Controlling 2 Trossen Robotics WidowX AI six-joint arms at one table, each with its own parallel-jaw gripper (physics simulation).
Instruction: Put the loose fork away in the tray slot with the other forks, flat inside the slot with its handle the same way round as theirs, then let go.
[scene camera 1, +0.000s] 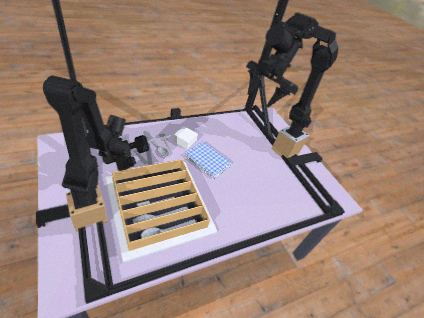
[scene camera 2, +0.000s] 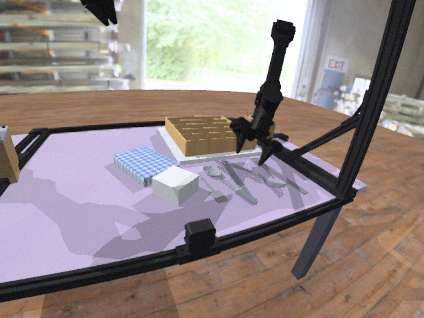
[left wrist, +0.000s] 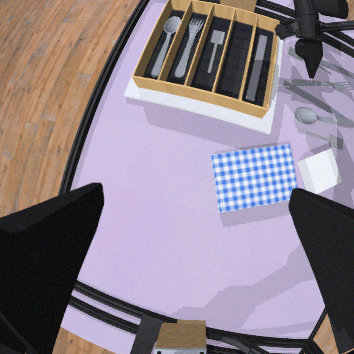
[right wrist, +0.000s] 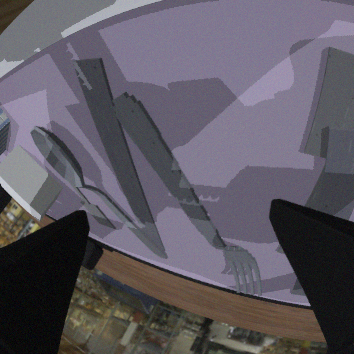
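The loose grey fork (scene camera 2: 272, 182) (left wrist: 322, 84) (right wrist: 159, 151) lies on the table beside the wooden tray (scene camera 1: 170, 236) (scene camera 2: 215, 146) (left wrist: 200, 96). In the right wrist view its tines point down the picture. In the left wrist view, the tray's second slot from the left holds a fork (left wrist: 187, 50), tines toward the top of the picture. My right gripper (scene camera 1: 134, 152) (scene camera 2: 250, 158) (right wrist: 180, 215) is open and empty above the loose fork, which shows between its fingers in the right wrist view. My left gripper (scene camera 1: 282, 97) (left wrist: 200, 195) is open and empty, high above the table.
A knife (right wrist: 117, 150) and a spoon (left wrist: 306, 115) (right wrist: 57, 152) lie near the fork. A white block (scene camera 1: 186, 138) (scene camera 2: 175, 185) (left wrist: 319, 171) stands beside a blue checked cloth (scene camera 1: 208, 159) (scene camera 2: 145, 164) (left wrist: 255, 177). The tray also holds a spoon (left wrist: 162, 50) and a flat bar-shaped piece (left wrist: 257, 67).
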